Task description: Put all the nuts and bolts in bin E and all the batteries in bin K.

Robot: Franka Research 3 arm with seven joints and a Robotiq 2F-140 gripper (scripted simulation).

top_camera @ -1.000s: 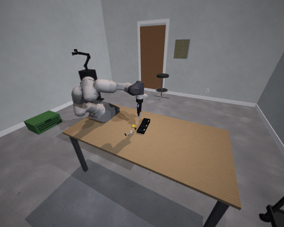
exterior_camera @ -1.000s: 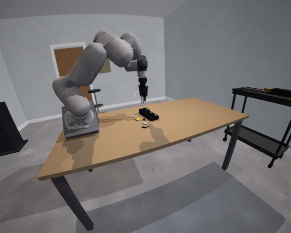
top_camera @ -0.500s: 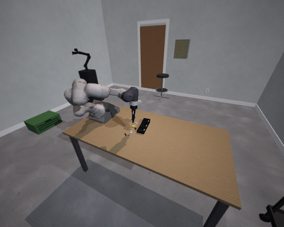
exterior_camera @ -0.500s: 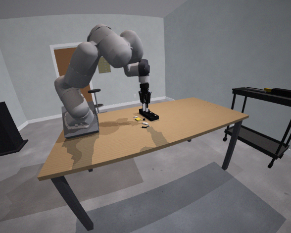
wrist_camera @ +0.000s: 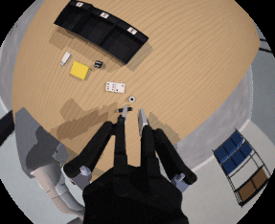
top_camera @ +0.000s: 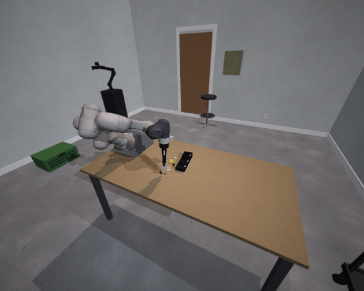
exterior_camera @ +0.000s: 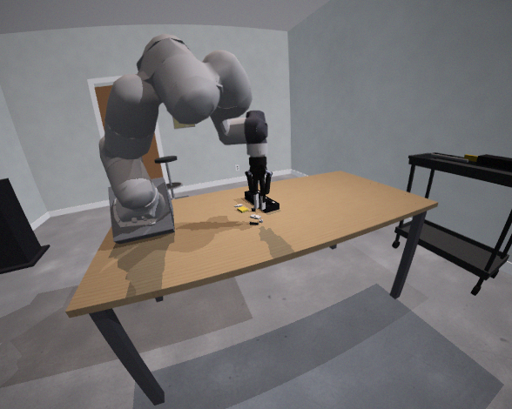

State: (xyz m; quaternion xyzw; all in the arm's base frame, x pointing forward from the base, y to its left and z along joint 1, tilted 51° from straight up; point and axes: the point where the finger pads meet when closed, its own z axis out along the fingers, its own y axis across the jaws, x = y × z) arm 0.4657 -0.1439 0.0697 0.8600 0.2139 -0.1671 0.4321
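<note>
Now: hand 4 cm past the dark piece and 10 cm above it. Round my hand: yellow piece (2 cm behind, 17 cm to the left, 10 cm below); white spotted card (6 cm to the left, 10 cm below).
</note>
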